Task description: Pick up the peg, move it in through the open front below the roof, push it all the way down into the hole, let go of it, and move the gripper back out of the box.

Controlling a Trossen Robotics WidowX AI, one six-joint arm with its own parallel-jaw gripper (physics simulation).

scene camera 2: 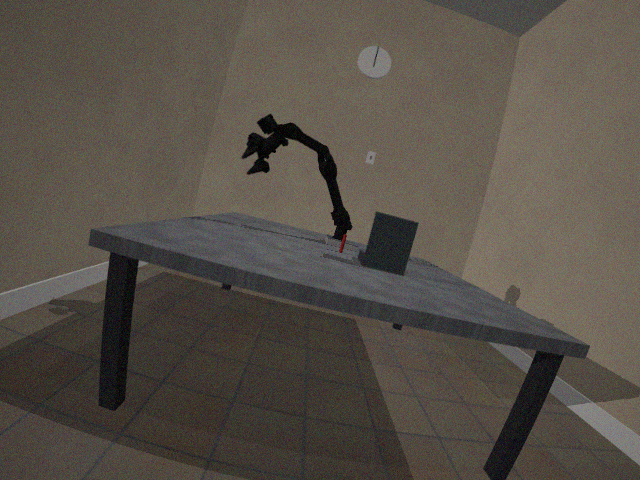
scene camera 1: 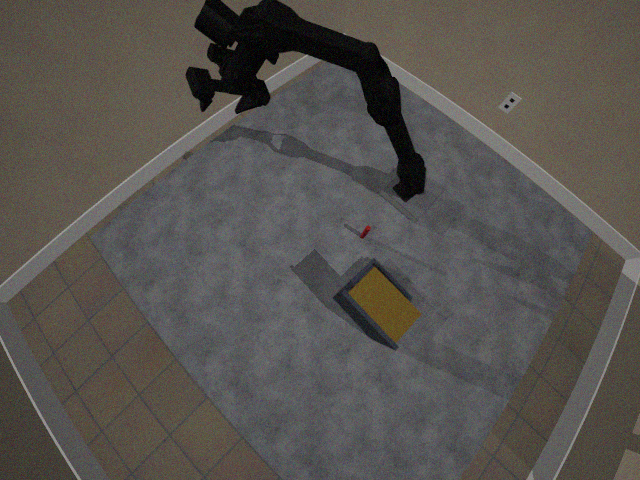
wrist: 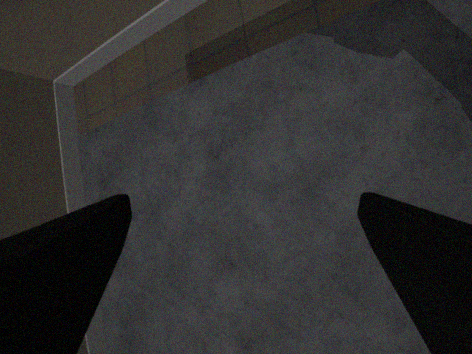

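Pixels of known places: gripper, between the fingertips: (scene camera 2: pixel 245 166) (scene camera 1: pixel 219 111) (wrist: pixel 246 204); arm's base, origin of its link: (scene camera 2: pixel 338 239) (scene camera 1: pixel 405 190).
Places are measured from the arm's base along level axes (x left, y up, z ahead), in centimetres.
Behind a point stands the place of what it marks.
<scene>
A small red peg (scene camera 1: pixel 365 231) @(y 2.8, x 3.0, z 21.7 cm) (scene camera 2: pixel 342 243) @(y 0.7, x 2.7, z 21.8 cm) stands upright on the table, between the arm's base and the box, apart from both. The box has dark grey walls and a yellow roof (scene camera 1: pixel 385 304) @(y 16.9, x 19.6, z 34.9 cm) in scene camera 1; in scene camera 2 the box (scene camera 2: pixel 391 242) @(y 7.5, x 20.1, z 39.9 cm) shows a tall dark grey wall. The hole and the inside are hidden. My gripper (scene camera 1: pixel 220 110) @(y 21.8, x -41.1, z 37.3 cm) (scene camera 2: pixel 246 165) @(y 21.8, x -41.1, z 37.3 cm) (wrist: pixel 246 204) @(y 21.8, x -41.1, z 37.3 cm) is open and empty, raised high above the table and far to the left of the peg and box in both scene views. Neither peg nor box shows in the wrist view.
The grey table (scene camera 1: pixel 248 335) @(y -3.3, x 5.6, z 66.1 cm) (scene camera 2: pixel 222 258) @(y -3.3, x -22.2, z 84.0 cm) (wrist: pixel 240 150) @(y -3.3, x -45.6, z 52.2 cm) bears the peg, the box and the arm's base (scene camera 1: pixel 409 180) @(y 11.4, x 0.4, z 5.0 cm) (scene camera 2: pixel 341 224) @(y 7.7, x -0.3, z 4.3 cm). Shadows of the arm and box lie across its top. Tiled floor and room walls lie beyond its edges.
</scene>
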